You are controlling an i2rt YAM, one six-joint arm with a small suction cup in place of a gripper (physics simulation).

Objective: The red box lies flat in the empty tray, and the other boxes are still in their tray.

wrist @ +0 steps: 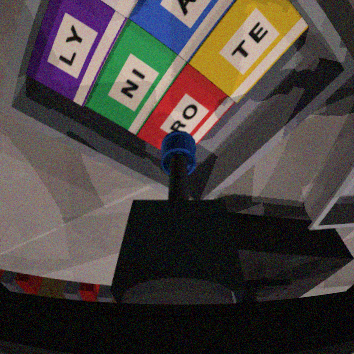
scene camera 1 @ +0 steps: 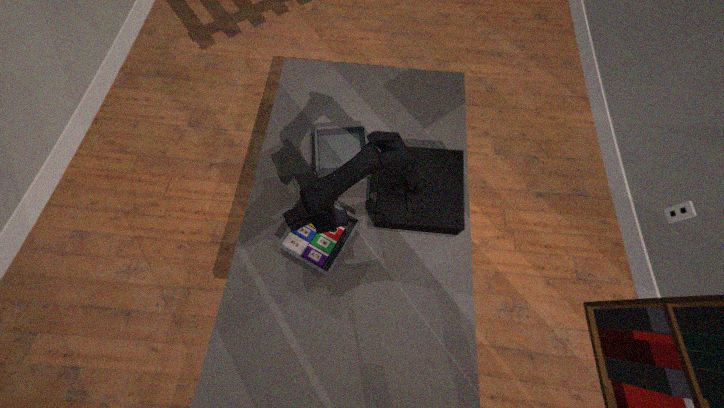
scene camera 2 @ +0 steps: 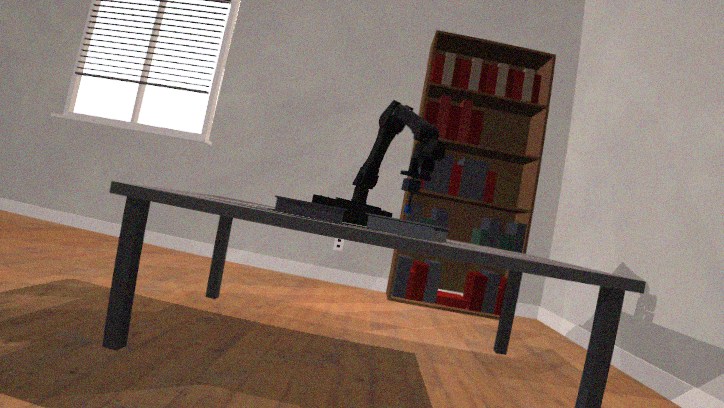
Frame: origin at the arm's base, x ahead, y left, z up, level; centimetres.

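Where they show: hand, tool point: (wrist: pixel 178 146) (scene camera 2: pixel 406 212); arm's base, link origin: (scene camera 1: pixel 413 187) (scene camera 2: pixel 358 204).
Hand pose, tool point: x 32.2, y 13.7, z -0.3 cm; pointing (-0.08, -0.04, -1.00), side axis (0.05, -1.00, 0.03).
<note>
Things, the pixels of their centre, and the offset from my tool point.
- red box, body centre: (wrist: pixel 182 112) (scene camera 1: pixel 331 230) dz -5.8, dx +0.6, dy -0.7 cm
- full tray, body centre: (wrist: pixel 172 71) (scene camera 2: pixel 409 228) (scene camera 1: pixel 320 233) dz -5.3, dx +4.8, dy +0.5 cm
- empty tray, body centre: (scene camera 2: pixel 308 209) (scene camera 1: pixel 342 153) dz -5.3, dx -5.2, dy -34.8 cm
My suction cup (wrist: pixel 178 145) (scene camera 2: pixel 407 208) is off and holds no box. It hangs a little above the near edge of the red box (wrist: pixel 189 102) (scene camera 1: pixel 335 233), overlapping its "RO" label in the wrist view. The red box lies flat in the full tray (scene camera 1: pixel 325 271) (scene camera 2: pixel 405 228) with the yellow (wrist: pixel 250 40), blue (wrist: pixel 172 22), green (wrist: pixel 120 75) (scene camera 1: pixel 323 242), purple (wrist: pixel 62 55) (scene camera 1: pixel 315 254) and white (scene camera 1: pixel 295 244) boxes. The empty tray (scene camera 1: pixel 314 152) (scene camera 2: pixel 309 206) stands apart from it; the arm hides part of it in scene camera 1. The arm hides the cup there.
The arm's black base plate (scene camera 1: pixel 430 202) lies to the right of both trays. The arm (scene camera 1: pixel 349 172) reaches over the gap between the trays. A bookshelf (scene camera 2: pixel 541 126) stands behind the table (scene camera 2: pixel 283 220).
</note>
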